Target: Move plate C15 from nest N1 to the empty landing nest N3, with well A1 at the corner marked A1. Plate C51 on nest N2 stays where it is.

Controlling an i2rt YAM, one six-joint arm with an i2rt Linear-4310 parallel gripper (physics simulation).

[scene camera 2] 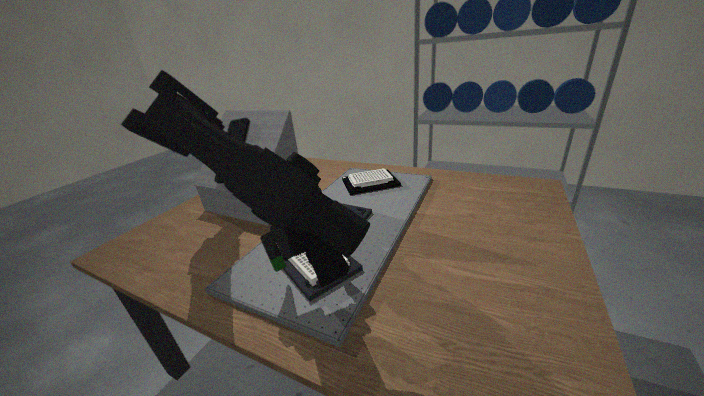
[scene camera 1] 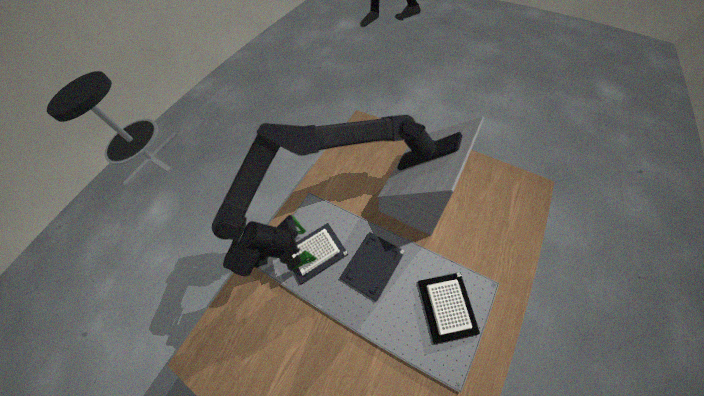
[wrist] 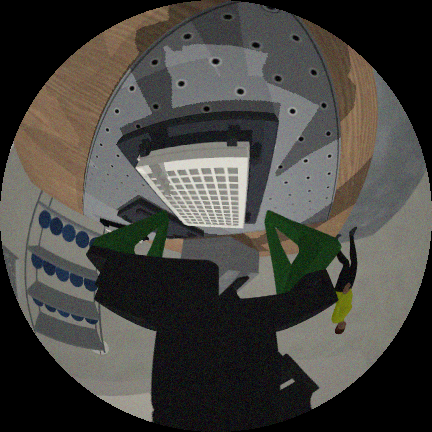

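Observation:
A white well plate (scene camera 1: 322,245) (scene camera 2: 304,267) (wrist: 210,190) sits in a dark nest (scene camera 1: 320,267) (scene camera 2: 312,294) (wrist: 262,160) at the robot's end of the row. My gripper (scene camera 1: 302,242) (wrist: 216,215) is open, its green fingers wide apart over this plate with nothing held; in the scene camera 2 view its body hides much of the plate. The empty dark nest (scene camera 1: 371,267) (scene camera 2: 361,212) (wrist: 145,210) is in the middle, with a small white corner mark. A second white plate (scene camera 1: 449,307) (scene camera 2: 371,176) sits in a black nest (scene camera 1: 429,310) (scene camera 2: 372,189) at the far end. Plate labels are unreadable.
The nests stand on a grey perforated board (scene camera 1: 395,335) (scene camera 2: 250,285) on a wooden table (scene camera 1: 280,335) (scene camera 2: 475,260). A grey sloped block (scene camera 1: 415,207) carries the arm's base beside the board. A shelf rack (scene camera 2: 505,121) and a stool (scene camera 1: 80,96) stand off the table.

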